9 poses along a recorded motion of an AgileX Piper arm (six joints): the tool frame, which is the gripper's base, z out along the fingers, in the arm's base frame.
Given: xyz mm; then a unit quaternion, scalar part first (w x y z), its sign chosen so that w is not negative.
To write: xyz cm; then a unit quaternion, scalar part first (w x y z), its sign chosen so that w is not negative. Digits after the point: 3 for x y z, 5 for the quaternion.
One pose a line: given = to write
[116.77, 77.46, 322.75, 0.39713, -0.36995, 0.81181, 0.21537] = [11.677, 7.746, 32.275, 0.39713, -0.36995, 0.81181, 0.21537]
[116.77, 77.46, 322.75, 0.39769, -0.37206, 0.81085, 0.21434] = [11.677, 7.746, 32.275, 0.39769, -0.37206, 0.81085, 0.21434]
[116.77, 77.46, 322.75, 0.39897, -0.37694, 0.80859, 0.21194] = [11.677, 7.746, 32.275, 0.39897, -0.37694, 0.80859, 0.21194]
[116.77, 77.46, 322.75, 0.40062, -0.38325, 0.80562, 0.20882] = [11.677, 7.746, 32.275, 0.40062, -0.38325, 0.80562, 0.20882]
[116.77, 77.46, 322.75, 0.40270, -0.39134, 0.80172, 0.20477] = [11.677, 7.746, 32.275, 0.40270, -0.39134, 0.80172, 0.20477]
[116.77, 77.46, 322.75, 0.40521, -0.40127, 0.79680, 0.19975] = [11.677, 7.746, 32.275, 0.40521, -0.40127, 0.79680, 0.19975]
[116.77, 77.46, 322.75, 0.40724, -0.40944, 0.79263, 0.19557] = [11.677, 7.746, 32.275, 0.40724, -0.40944, 0.79263, 0.19557]
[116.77, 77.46, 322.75, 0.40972, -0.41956, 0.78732, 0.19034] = [11.677, 7.746, 32.275, 0.40972, -0.41956, 0.78732, 0.19034]
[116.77, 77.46, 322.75, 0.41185, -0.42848, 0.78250, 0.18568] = [11.677, 7.746, 32.275, 0.41185, -0.42848, 0.78250, 0.18568]
